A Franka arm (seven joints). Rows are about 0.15 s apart.
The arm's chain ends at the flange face. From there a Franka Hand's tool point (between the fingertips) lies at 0.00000 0.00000 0.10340 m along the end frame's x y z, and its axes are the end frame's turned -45 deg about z.
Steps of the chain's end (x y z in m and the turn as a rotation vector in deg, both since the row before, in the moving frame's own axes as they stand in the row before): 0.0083, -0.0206, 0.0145, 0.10, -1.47, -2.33; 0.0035, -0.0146, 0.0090, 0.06, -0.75, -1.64; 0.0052, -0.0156, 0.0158, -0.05, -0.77, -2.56; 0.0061, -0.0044, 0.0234, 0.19, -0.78, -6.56; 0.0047, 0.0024, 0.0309, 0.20, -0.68, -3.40; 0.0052, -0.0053, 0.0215, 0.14, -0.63, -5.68; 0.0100, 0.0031, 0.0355, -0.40, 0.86, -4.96; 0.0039, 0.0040, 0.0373, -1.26, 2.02, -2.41
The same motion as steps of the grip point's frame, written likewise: 0.0186, -0.0107, 0.0145, 1.11, -0.97, -2.33; 0.0119, -0.0089, 0.0090, 0.57, -0.49, -1.64; 0.0136, -0.0082, 0.0158, 0.51, -0.58, -2.56; 0.0066, 0.0000, 0.0234, 0.69, -0.42, -6.56; 0.0010, 0.0039, 0.0309, 0.62, -0.34, -3.40; 0.0068, -0.0010, 0.0215, 0.54, -0.35, -5.68; 0.0055, 0.0108, 0.0355, -0.89, 0.33, -4.96; 0.0010, 0.0097, 0.0372, -2.32, 0.54, -2.41
